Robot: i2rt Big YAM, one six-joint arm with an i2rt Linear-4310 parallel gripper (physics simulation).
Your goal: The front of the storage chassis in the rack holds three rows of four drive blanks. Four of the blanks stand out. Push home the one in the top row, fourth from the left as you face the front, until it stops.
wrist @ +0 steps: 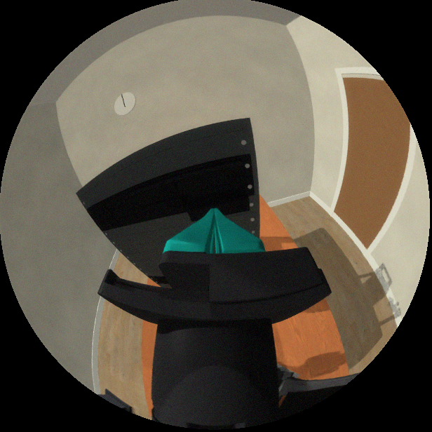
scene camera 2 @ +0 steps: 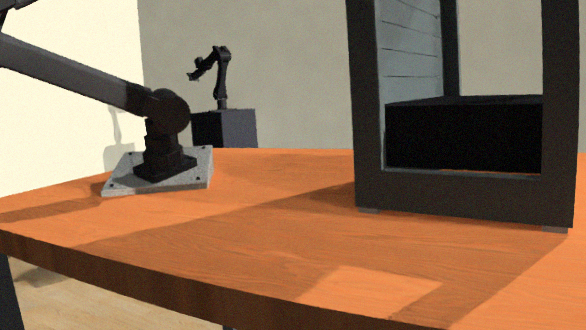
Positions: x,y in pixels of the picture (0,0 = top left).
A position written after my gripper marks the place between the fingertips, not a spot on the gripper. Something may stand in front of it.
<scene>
my gripper: wrist 214,213; not seen in scene camera 2 (out of frame)
rack: wrist 142,200; scene camera 2 409,120
</scene>
